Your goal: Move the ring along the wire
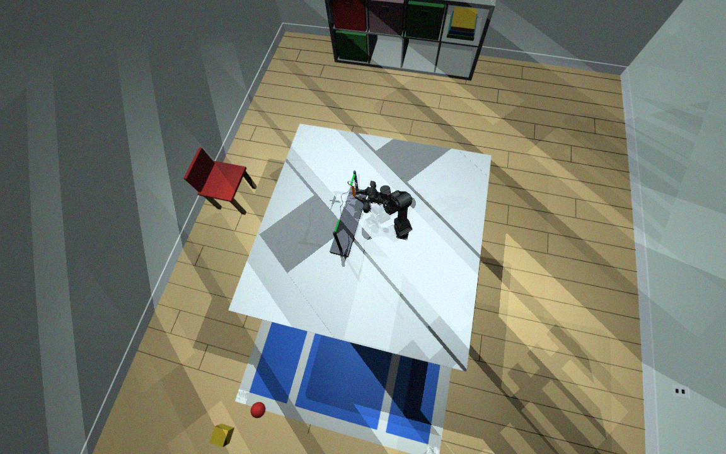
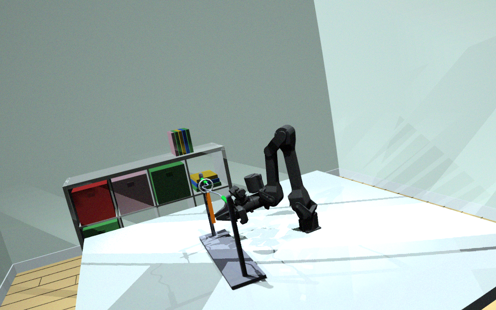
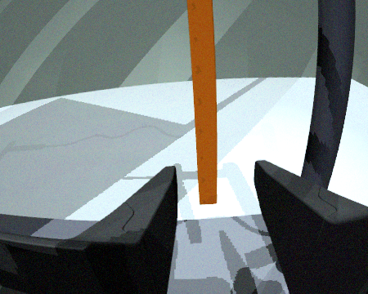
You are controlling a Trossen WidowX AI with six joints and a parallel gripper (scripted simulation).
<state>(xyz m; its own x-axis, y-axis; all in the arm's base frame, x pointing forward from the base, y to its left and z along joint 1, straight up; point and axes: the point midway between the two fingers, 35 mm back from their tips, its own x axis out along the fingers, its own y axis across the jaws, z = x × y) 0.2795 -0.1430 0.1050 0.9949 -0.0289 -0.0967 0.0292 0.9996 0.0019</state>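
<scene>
My gripper tip is 130 mm to the right of the rig, 30 mm below it and 10 mm short of it.
</scene>
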